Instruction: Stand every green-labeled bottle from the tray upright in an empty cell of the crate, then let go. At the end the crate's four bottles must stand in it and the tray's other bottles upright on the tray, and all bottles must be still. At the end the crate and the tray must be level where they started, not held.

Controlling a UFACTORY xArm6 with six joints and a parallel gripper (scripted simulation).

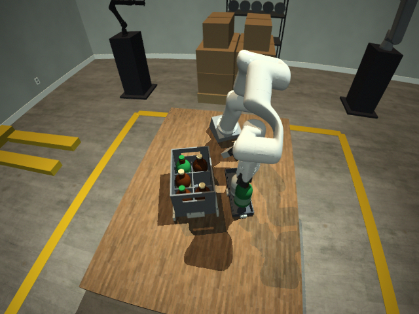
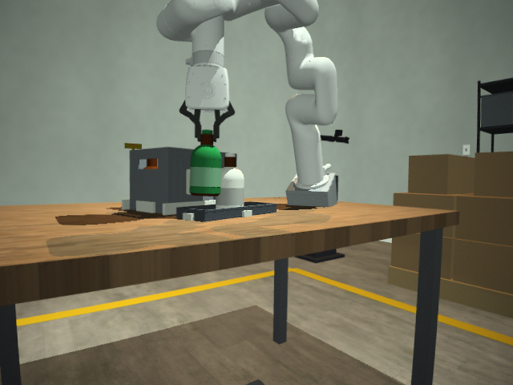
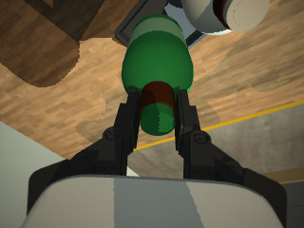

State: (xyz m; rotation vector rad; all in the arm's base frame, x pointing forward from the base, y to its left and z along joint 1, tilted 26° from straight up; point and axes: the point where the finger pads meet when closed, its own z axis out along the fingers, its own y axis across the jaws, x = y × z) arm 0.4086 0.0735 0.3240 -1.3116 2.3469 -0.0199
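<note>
My gripper is now 80 mm past the white-labeled bottle, 30 mm to the left of it and 120 mm above it. Round my hand: tray: 80 mm behind, 30 mm to the right, 190 mm below; then grey crate: 50 mm behind, 240 mm to the right, 120 mm below.
</note>
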